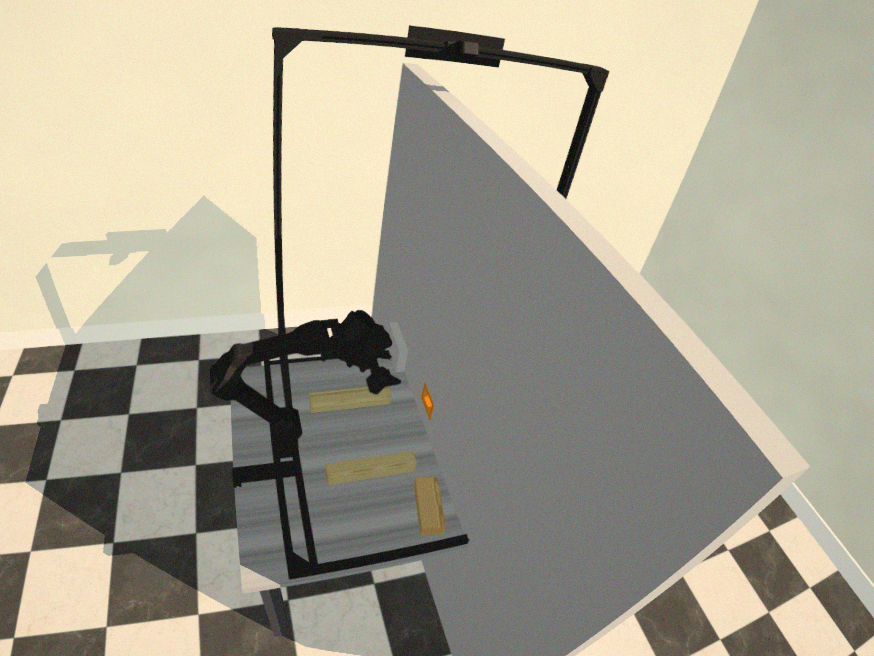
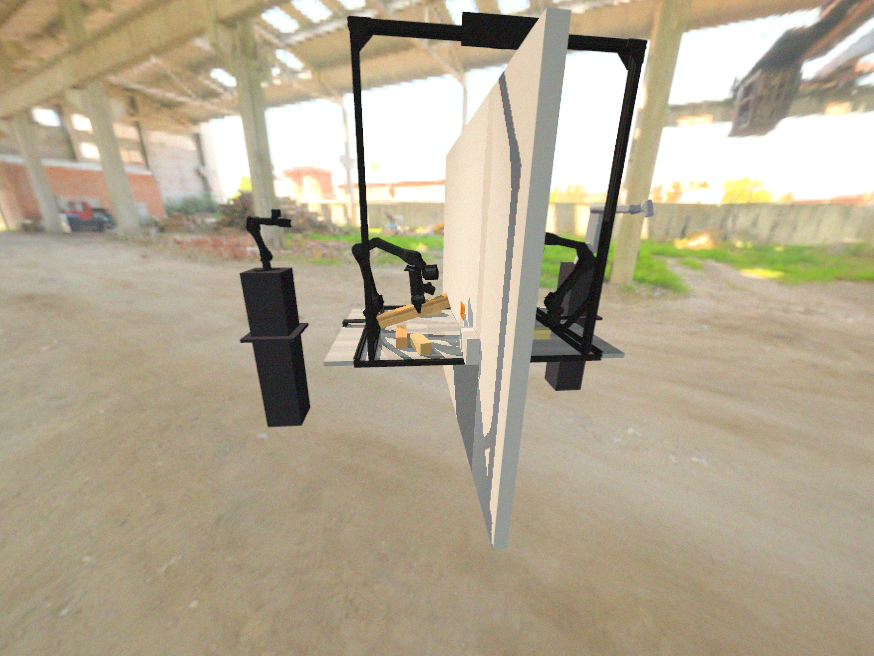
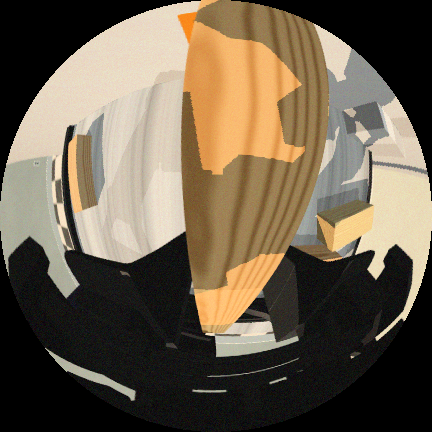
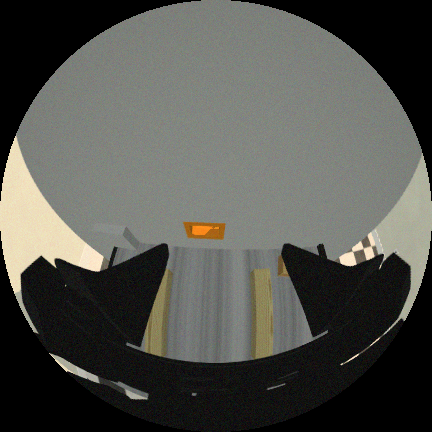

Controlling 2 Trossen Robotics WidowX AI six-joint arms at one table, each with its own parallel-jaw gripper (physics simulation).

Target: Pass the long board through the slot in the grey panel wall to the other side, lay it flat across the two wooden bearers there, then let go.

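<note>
The long board is on the left arm's side of the grey panel wall. My left gripper is shut on it, holding it above the table, its panel end tilted up. That end is close to the panel, on the side of the orange-rimmed slot. Whether it touches I cannot tell. My right gripper is open and empty, facing the panel. Two wooden bearers lie on its side, one partly behind a finger.
A wooden block lies beside the panel on the bearers' side. On the other side stand wooden blocks. A pale block sits at the panel's foot. A black frame rises around the table.
</note>
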